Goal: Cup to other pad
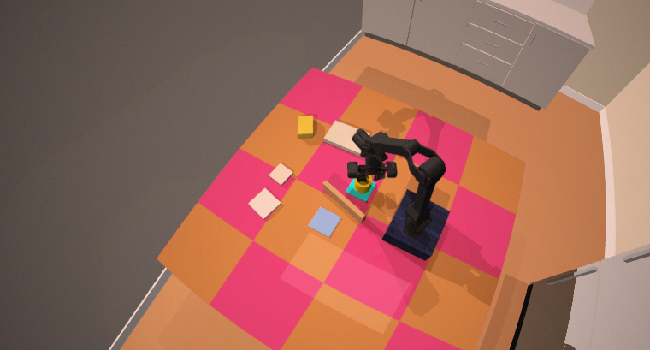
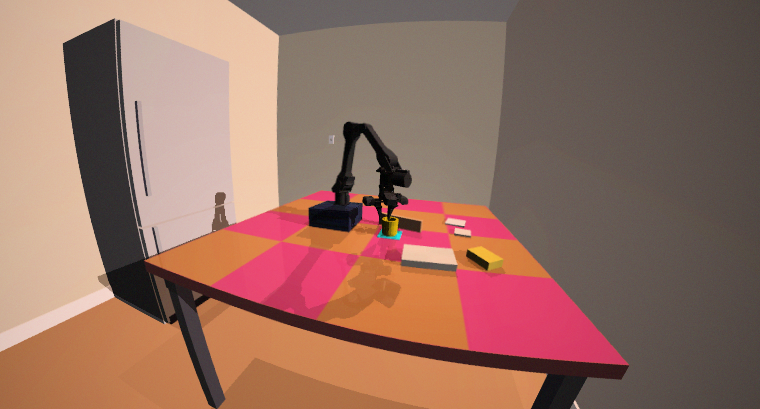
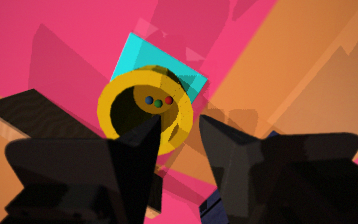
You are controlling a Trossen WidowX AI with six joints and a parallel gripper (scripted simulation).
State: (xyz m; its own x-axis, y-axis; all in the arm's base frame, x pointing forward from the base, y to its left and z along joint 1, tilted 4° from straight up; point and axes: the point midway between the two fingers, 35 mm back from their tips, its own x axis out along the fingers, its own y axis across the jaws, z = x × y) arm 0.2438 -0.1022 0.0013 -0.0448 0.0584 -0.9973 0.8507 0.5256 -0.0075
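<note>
Now: gripper tip 20 mm short of the yellow cup, 10 mm to the right of it and 30 mm above it. Also, from my gripper tip: cyan pad (30 mm ahead, 10 mm to the left, 80 mm below); pale blue pad (70 mm ahead, 220 mm to the left, 80 mm below); wooden bar (50 mm ahead, 120 mm to the left, 50 mm below).
</note>
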